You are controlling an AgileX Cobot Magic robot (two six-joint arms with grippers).
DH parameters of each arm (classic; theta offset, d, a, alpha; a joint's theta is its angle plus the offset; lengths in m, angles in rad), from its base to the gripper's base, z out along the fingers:
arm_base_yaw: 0 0.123 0 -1.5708
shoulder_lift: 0.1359 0 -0.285 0
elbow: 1.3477 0 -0.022 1.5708
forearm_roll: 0 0.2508 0 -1.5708
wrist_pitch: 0 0 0.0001 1.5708
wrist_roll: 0 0.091 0 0
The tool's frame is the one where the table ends.
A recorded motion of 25 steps. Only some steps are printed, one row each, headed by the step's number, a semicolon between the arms.
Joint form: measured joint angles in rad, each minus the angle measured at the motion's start. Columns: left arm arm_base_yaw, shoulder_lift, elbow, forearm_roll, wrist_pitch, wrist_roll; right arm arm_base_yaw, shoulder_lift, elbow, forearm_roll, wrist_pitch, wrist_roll.
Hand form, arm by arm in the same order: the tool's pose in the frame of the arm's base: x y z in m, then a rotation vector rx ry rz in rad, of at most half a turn. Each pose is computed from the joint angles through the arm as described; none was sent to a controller.
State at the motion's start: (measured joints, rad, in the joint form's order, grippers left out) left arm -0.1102 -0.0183 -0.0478 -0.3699 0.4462 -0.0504; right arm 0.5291 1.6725 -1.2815 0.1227 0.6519 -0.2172
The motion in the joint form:
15: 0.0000 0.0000 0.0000 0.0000 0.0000 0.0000; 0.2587 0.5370 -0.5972 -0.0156 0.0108 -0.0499
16: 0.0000 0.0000 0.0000 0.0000 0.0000 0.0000; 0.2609 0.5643 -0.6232 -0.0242 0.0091 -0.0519
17: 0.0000 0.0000 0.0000 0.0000 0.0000 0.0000; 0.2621 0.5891 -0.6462 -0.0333 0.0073 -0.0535
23: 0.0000 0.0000 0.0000 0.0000 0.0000 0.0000; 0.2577 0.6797 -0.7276 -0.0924 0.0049 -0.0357
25: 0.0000 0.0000 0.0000 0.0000 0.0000 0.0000; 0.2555 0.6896 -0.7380 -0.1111 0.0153 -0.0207
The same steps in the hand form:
15: 0.0463 -0.0194 0.1927 -0.1460 1.8563 -0.4906; 0.3514 0.3616 0.2162 -1.1925 2.2006 0.3372
16: 0.0463 -0.0194 0.1927 -0.1460 1.8563 -0.4906; 0.3548 0.3659 0.2103 -1.2018 2.1941 0.3279
17: 0.0463 -0.0194 0.1927 -0.1460 1.8563 -0.4906; 0.3581 0.3693 0.2047 -1.2100 2.1885 0.3178
23: 0.0463 -0.0194 0.1927 -0.1460 1.8563 -0.4906; 0.3731 0.3765 0.1820 -1.2234 2.1819 0.2575
25: 0.0463 -0.0194 0.1927 -0.1460 1.8563 -0.4906; 0.3754 0.3757 0.1793 -1.2205 2.1928 0.2400

